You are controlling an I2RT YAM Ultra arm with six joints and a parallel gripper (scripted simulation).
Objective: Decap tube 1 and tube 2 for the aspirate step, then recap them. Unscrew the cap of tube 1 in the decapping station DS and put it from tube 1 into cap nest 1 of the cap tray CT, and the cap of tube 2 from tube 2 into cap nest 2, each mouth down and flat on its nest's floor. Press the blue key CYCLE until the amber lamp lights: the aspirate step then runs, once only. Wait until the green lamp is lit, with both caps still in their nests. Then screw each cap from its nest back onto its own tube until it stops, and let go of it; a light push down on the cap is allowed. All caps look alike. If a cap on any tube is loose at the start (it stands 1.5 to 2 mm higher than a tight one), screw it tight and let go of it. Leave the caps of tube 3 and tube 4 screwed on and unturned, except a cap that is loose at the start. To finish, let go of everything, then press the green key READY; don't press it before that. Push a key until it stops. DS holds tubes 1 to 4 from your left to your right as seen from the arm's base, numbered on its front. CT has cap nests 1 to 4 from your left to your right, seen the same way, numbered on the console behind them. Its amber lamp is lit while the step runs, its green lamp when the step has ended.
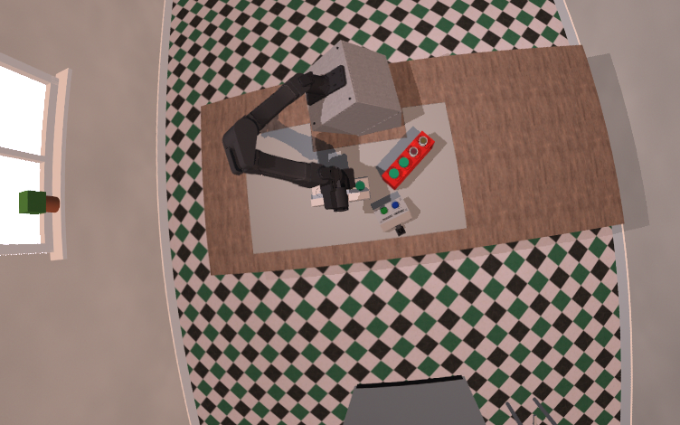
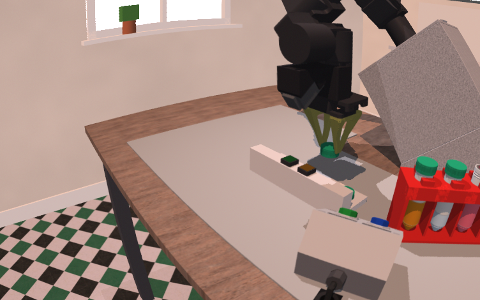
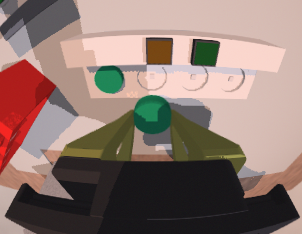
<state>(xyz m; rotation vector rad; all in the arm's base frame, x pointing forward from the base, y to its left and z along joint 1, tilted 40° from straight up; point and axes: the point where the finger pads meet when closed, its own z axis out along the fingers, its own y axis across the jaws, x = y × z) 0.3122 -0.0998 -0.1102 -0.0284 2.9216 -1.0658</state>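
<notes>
My hand is 170 mm to the right of the blue key, 100 mm short of it and 10 mm above it. Also, from my hand: key box: 150 mm to the left, 120 mm ahead, 30 mm below; green key: 130 mm to the left, 120 mm ahead, 10 mm below.
</notes>
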